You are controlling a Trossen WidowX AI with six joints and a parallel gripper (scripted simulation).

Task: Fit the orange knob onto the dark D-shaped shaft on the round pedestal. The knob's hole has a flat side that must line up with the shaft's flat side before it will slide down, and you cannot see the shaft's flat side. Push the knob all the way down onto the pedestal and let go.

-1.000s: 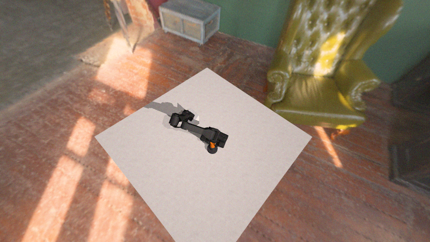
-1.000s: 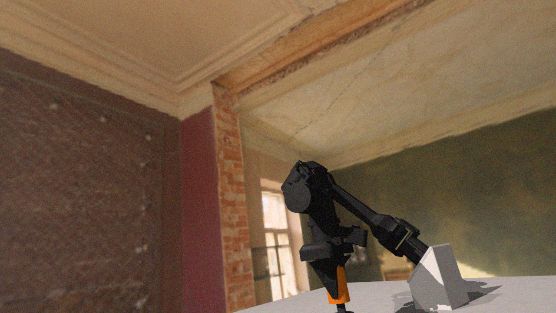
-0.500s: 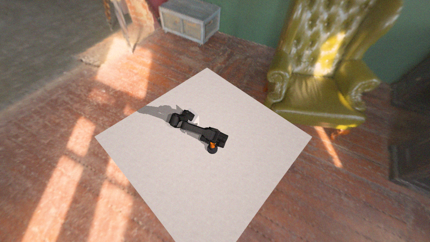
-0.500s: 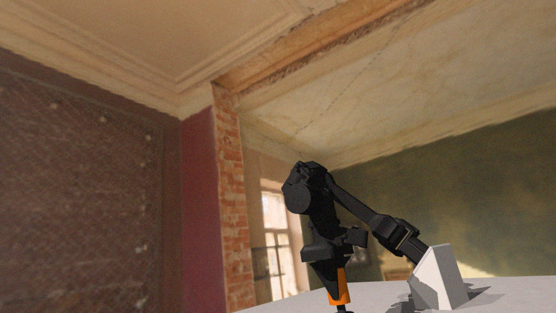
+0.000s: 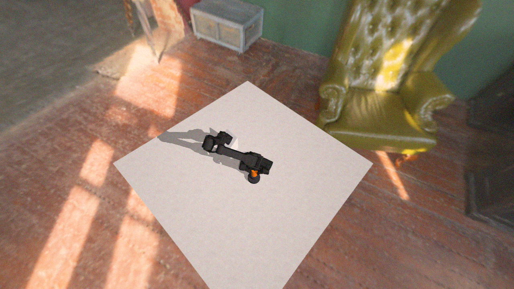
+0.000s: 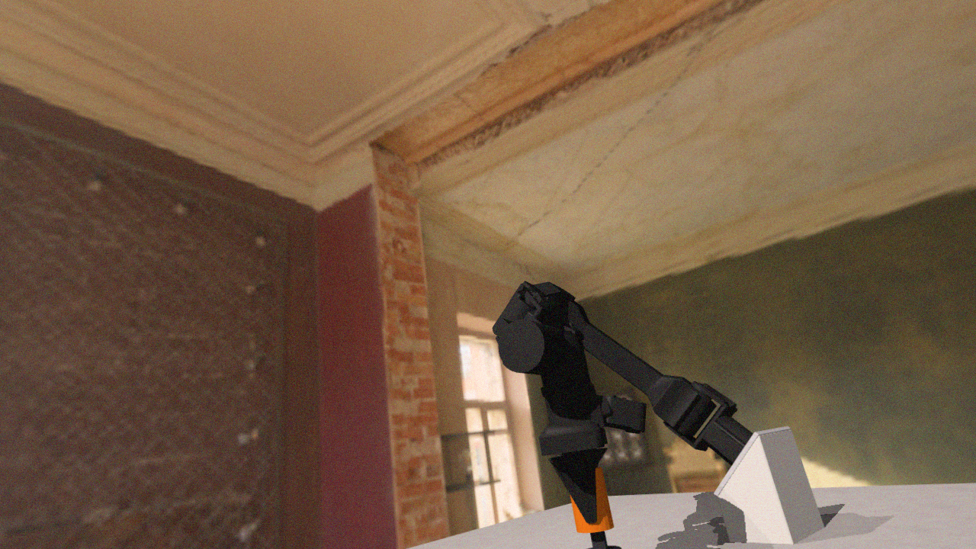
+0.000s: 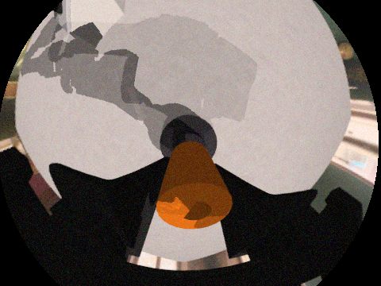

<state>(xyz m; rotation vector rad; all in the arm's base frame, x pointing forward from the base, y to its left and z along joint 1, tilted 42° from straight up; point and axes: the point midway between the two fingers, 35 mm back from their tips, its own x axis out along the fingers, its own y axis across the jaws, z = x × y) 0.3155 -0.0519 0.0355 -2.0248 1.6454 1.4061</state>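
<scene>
Now: gripper tip 20 mm below the orange knob. Round my gripper tip: D-shaped shaft 40 mm below.
</scene>
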